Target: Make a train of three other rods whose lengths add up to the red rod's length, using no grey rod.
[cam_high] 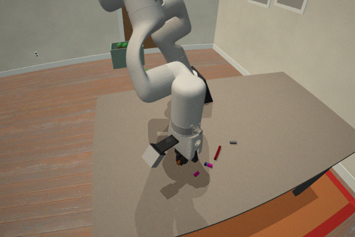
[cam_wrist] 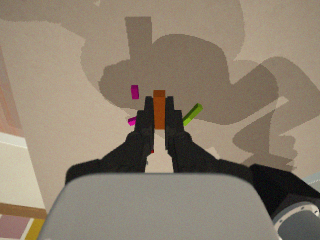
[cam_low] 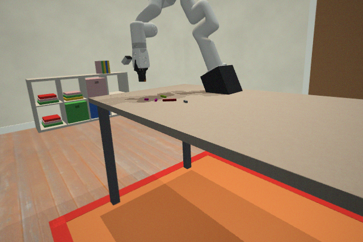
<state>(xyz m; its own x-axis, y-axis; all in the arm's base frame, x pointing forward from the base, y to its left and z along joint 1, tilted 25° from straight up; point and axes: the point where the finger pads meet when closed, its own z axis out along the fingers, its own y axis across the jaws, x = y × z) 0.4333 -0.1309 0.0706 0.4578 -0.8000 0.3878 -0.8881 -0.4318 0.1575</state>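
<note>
Right now the blue rod is 2 cm behind my hand, 11 cm to the left of it and 11 cm below it. Round my hand: red rod (5 cm behind, 17 cm to the left, 11 cm below); lime rod (9 cm behind, 6 cm to the left, 11 cm below); orange rod (2 cm below).
</note>
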